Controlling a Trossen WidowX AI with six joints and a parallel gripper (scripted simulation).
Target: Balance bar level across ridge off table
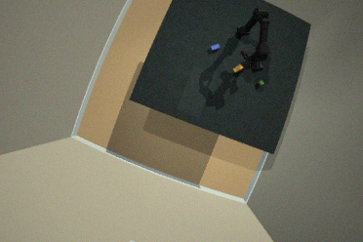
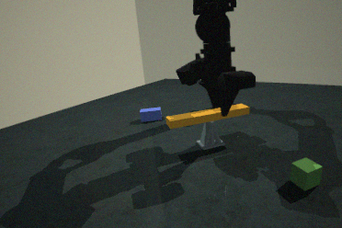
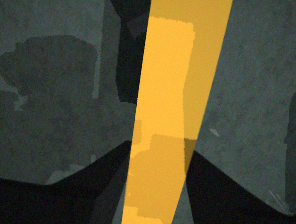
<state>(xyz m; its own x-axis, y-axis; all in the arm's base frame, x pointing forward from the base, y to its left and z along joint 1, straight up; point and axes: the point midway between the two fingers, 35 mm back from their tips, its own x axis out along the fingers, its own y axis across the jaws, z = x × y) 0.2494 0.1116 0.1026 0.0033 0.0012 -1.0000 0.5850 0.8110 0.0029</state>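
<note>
My gripper tip is 2 cm to the left of the orange bar and 2 cm short of it. Round my gripper tip: blue block: 27 cm to the right, 5 cm below, 5 cm behind; then green cube: 19 cm to the left, 8 cm ahead, 5 cm below.
</note>
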